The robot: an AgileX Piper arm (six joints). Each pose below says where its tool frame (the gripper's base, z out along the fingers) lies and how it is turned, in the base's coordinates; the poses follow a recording.
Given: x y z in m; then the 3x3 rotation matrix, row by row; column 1 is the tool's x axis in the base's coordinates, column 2 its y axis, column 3 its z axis. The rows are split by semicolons.
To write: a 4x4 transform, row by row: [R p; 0 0 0 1], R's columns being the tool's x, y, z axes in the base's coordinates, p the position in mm. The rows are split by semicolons. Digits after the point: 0 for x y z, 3 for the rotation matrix.
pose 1, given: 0.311 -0.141 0.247; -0.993 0.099 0.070; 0.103 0.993 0.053; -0.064 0.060 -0.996
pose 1, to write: -0.993 0.099 0.070 311; 0.103 0.993 0.053 -141; -0.064 0.060 -0.996 247; 0 0 0 1
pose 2, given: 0.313 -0.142 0.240; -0.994 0.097 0.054; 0.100 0.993 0.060; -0.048 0.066 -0.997
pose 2, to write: -0.994 0.097 0.054 313; 0.100 0.993 0.060 -142; -0.048 0.066 -0.997 240; 0 0 0 1
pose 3, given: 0.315 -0.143 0.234; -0.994 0.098 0.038; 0.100 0.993 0.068; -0.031 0.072 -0.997
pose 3, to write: -0.994 0.098 0.038 315; 0.100 0.993 0.068 -143; -0.031 0.072 -0.997 234; 0 0 0 1
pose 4, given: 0.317 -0.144 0.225; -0.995 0.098 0.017; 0.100 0.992 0.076; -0.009 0.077 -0.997
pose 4, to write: -0.995 0.098 0.017 317; 0.100 0.992 0.076 -144; -0.009 0.077 -0.997 225; 0 0 0 1
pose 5, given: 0.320 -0.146 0.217; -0.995 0.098 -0.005; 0.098 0.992 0.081; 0.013 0.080 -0.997
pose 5, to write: -0.995 0.098 -0.005 320; 0.098 0.992 0.081 -146; 0.013 0.080 -0.997 217; 0 0 0 1
